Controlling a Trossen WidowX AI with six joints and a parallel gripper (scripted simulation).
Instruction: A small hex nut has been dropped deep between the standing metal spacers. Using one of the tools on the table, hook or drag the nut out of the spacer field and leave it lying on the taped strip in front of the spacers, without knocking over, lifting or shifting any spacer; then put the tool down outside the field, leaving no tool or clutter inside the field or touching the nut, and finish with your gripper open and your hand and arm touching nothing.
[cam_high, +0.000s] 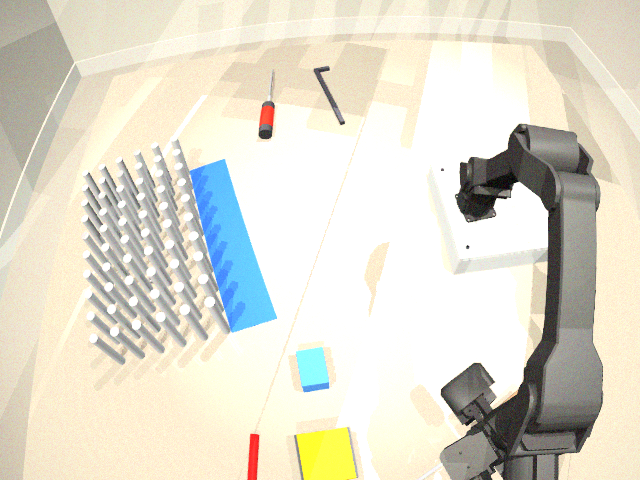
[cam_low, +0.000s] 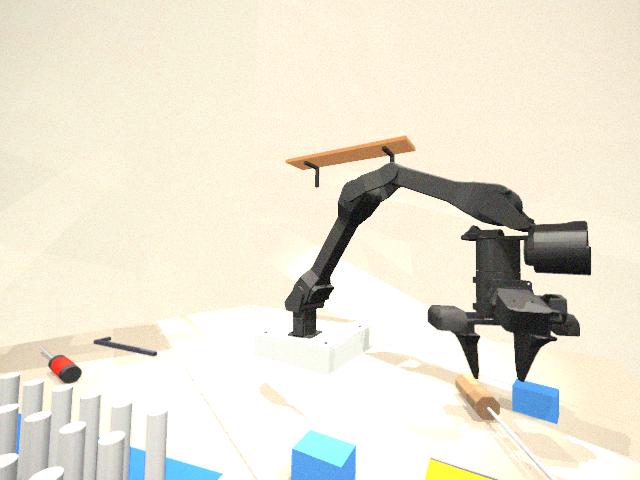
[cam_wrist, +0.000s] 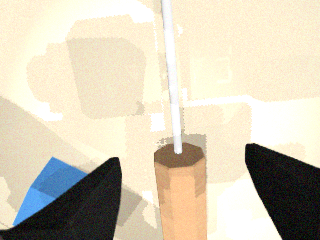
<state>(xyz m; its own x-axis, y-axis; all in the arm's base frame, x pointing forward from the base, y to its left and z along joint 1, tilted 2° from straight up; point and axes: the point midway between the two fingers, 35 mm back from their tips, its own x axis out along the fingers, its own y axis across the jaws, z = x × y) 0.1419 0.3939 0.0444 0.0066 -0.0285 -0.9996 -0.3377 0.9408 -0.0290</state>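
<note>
The thin metal rod is 30 mm ahead of my gripper tip, 10 mm to the left of it and 60 mm below it. From my gripper tip the other things lie so: hex nut 460 mm ahead, 410 mm to the right, 70 mm below; then blue taped strip 300 mm ahead, 470 mm to the right, 70 mm below.
</note>
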